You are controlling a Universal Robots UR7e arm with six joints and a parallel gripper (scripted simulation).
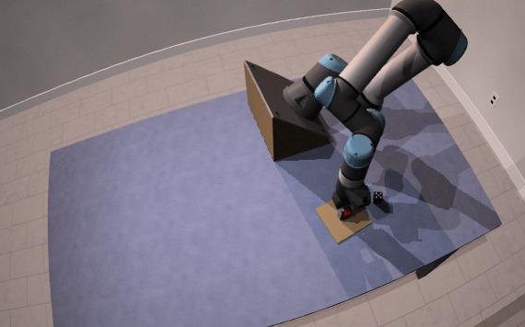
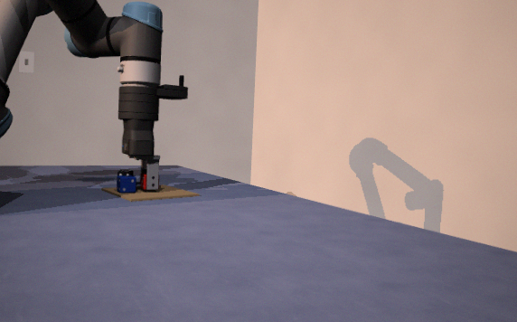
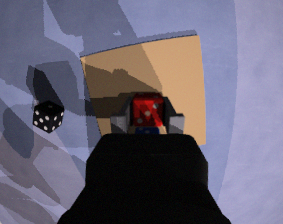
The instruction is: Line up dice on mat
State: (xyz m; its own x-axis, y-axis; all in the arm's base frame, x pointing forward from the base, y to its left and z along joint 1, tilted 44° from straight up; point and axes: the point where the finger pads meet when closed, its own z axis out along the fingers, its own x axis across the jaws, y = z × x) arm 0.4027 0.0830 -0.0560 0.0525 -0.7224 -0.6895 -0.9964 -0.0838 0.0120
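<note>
Right now my hand is right at the red die. The rest, counted from my hand: blue die 4 cm behind, 1 cm below; then tan mat 3 cm below; then black die 2 cm behind, 13 cm to the left, 1 cm below.
</note>
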